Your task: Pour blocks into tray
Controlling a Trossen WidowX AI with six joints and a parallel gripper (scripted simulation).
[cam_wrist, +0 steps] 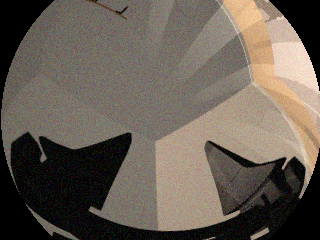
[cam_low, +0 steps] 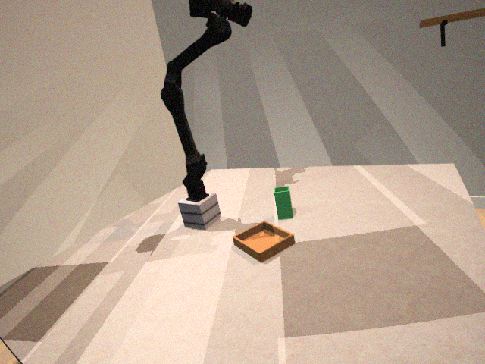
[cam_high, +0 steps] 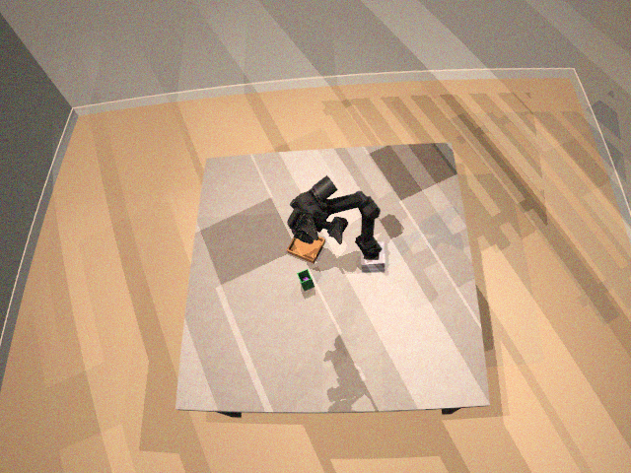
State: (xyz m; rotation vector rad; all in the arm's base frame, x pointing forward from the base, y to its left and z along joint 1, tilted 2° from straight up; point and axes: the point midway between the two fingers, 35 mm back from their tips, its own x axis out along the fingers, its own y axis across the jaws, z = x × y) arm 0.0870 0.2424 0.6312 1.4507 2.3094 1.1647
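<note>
The purple block lies 69 cm below my gripper tip, 18 cm ahead of it and 15 cm to the right of it. Also, from my gripper tip: orange block 72 cm below, 18 cm ahead, 14 cm to the right; green cup 71 cm below, 18 cm ahead, 14 cm to the right; red block 71 cm below, 18 cm ahead, 14 cm to the right.
</note>
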